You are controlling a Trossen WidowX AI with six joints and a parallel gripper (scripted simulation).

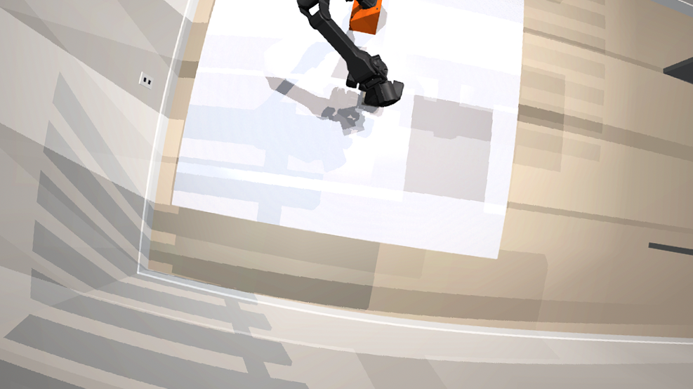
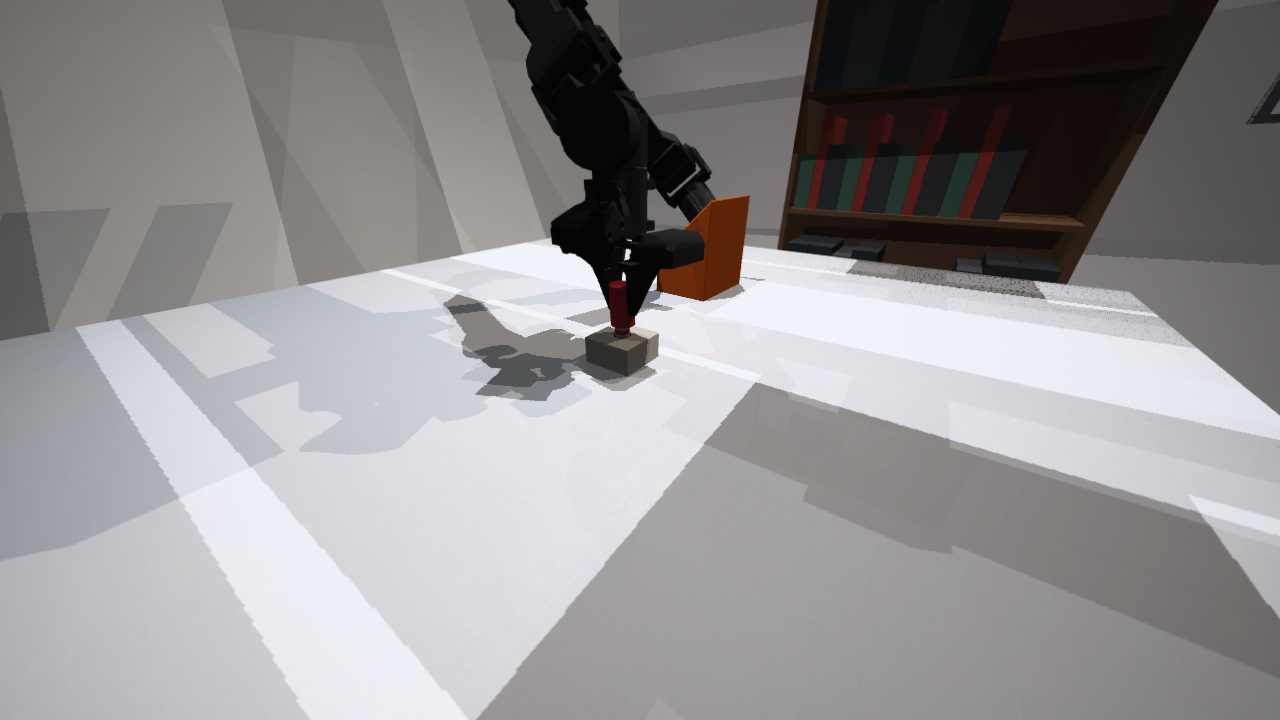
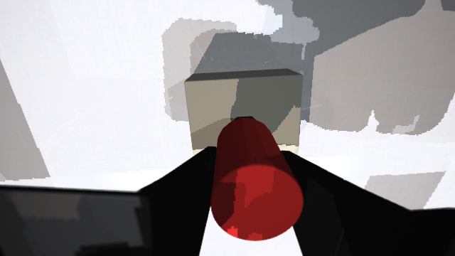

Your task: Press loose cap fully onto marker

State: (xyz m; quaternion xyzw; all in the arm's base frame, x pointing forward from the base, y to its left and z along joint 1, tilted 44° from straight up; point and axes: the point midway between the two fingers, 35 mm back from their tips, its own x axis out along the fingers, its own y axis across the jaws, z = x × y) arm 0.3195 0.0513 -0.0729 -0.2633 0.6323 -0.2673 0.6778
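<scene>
Right now my gripper tip is 10 mm below the red cap. Also, from my gripper tip: holder block 50 mm below.
</scene>
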